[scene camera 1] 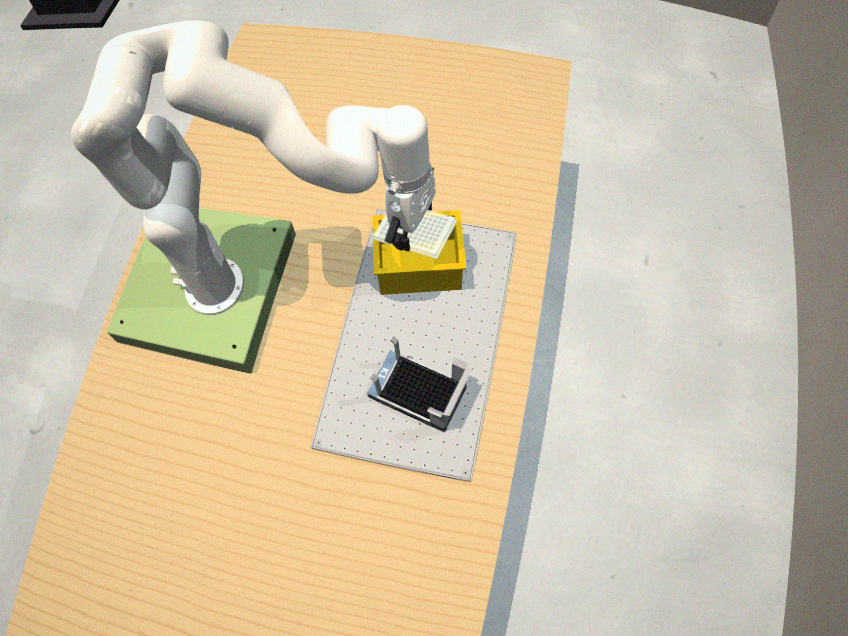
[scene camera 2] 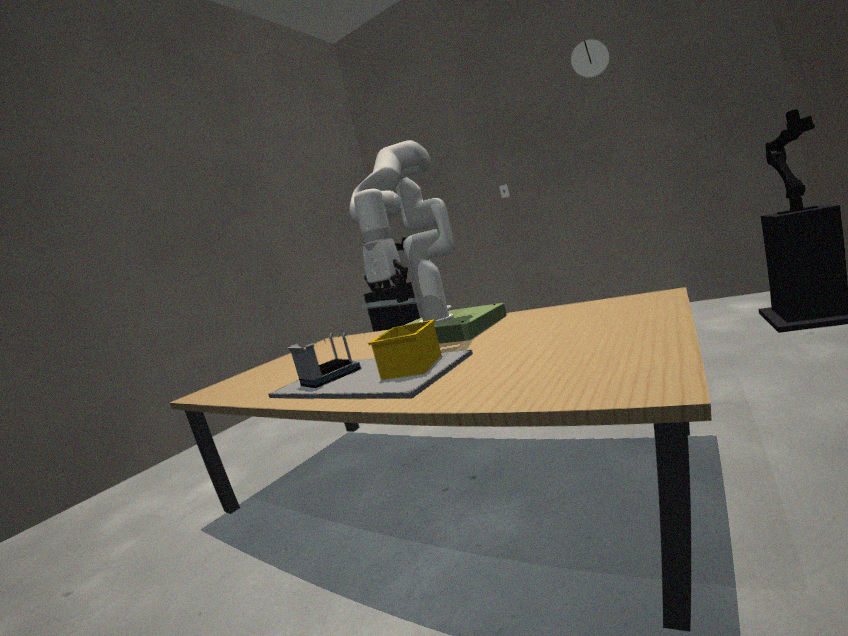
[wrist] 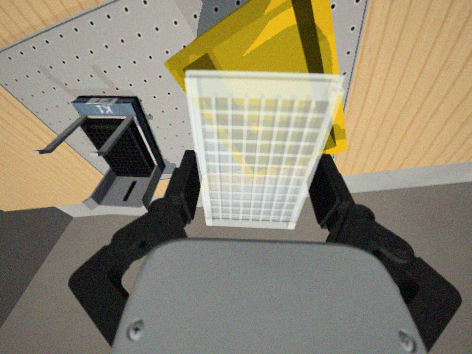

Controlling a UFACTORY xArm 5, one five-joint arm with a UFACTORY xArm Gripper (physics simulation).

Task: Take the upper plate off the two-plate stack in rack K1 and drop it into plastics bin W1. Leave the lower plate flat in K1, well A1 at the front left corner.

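Places are measured from the arm's base along level axes (x ahead, y left, z up), in millimetres.
Pixels of known places: gripper, fingertip midpoint: [scene camera 1: 412, 228] [scene camera 2: 391, 303] [wrist: 255, 166]; arm's base at its link origin: [scene camera 1: 214, 286] [scene camera 2: 436, 320].
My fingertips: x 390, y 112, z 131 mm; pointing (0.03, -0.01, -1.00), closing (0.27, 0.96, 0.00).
For each thing: its middle in the pictures, then the offset to it from my fingertips. Level surfaces: height alone.
- pale translucent gridded plate at the middle of its body: [wrist: 255, 170] [scene camera 1: 414, 228] [scene camera 2: 390, 303] dx +3, dy -1, dz +1 mm
- yellow bin W1 at the middle of its body: [wrist: 267, 91] [scene camera 1: 418, 254] [scene camera 2: 408, 348] dx +4, dy +17, dz -124 mm
- Rack K1 at the middle of its body: [scene camera 1: 417, 383] [wrist: 114, 160] [scene camera 2: 324, 358] dx +49, dy -247, dz -114 mm
- black gridded plate at the middle of its body: [scene camera 1: 421, 389] [wrist: 123, 151] [scene camera 2: 325, 368] dx +54, dy -249, dz -142 mm
- grey perforated board at the middle of its body: [wrist: 180, 113] [scene camera 1: 419, 335] [scene camera 2: 365, 375] dx +30, dy -128, dz -180 mm
- wooden table at its surface level: dz -187 mm
My gripper [scene camera 1: 415, 229] [scene camera 2: 389, 287] [wrist: 255, 166] is shut on a pale translucent gridded plate [scene camera 1: 434, 232] [wrist: 250, 150], one finger at each long side. It holds the plate above the yellow bin W1 [scene camera 1: 421, 280] [scene camera 2: 407, 355] [wrist: 250, 45]; part of the bin shows through the plate in the wrist view. Rack K1 [scene camera 1: 384, 373] [scene camera 2: 306, 364] [wrist: 107, 107] stands apart from the bin, with a blue label and upright posts. A black gridded plate [scene camera 1: 419, 388] [wrist: 120, 145] lies flat in the rack. Its well A1 is too small to make out.
Bin and rack stand on a grey perforated board [scene camera 1: 410, 321] [scene camera 2: 356, 386] [wrist: 40, 65] on the wooden table [scene camera 1: 205, 479] [scene camera 2: 582, 355]. The arm's green base block [scene camera 1: 157, 321] [scene camera 2: 479, 316] stands beside the board. The rack's posts and end wall rise above its plate.
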